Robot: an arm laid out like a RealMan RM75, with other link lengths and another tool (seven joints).
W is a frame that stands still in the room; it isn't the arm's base.
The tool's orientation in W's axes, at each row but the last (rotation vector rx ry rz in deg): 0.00 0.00 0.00; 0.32 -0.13 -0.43; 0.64 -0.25 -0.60; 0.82 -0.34 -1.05; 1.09 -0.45 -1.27; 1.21 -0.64 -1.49
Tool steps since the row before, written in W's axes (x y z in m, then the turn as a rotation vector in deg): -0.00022 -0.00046 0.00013 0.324 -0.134 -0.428; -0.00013 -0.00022 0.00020 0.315 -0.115 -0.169; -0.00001 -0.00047 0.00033 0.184 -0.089 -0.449; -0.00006 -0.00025 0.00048 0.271 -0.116 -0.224; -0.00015 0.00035 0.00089 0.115 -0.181 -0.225; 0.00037 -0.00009 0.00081 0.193 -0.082 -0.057
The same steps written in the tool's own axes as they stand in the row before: -0.00022 -0.00046 0.00013 0.324 -0.134 -0.428; -0.00013 -0.00022 0.00020 0.315 -0.114 -0.169; 0.00000 -0.00047 0.00034 0.183 -0.092 -0.449; -0.00005 -0.00024 0.00048 0.272 -0.114 -0.224; -0.00015 0.00036 0.00088 0.117 -0.183 -0.222; 0.00038 -0.00006 0.00081 0.194 -0.078 -0.057
